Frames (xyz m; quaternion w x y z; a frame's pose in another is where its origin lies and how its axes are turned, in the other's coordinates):
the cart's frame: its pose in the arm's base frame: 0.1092 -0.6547 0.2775 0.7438 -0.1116 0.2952 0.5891
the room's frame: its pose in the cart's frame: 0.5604 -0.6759 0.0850 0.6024 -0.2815 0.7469 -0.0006
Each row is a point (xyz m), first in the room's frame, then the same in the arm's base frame.
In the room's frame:
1: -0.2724 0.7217 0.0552
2: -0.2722 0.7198 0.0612
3: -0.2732 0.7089 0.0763
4: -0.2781 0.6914 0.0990
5: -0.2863 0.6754 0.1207
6: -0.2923 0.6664 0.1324
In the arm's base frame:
1: 0.1140 -0.3263 0.1517
2: 0.1141 -0.3218 0.1473
3: 0.1201 -0.3077 0.1365
4: 0.1298 -0.2840 0.1228
5: 0.1380 -0.2592 0.1122
6: 0.1426 -0.2447 0.1077

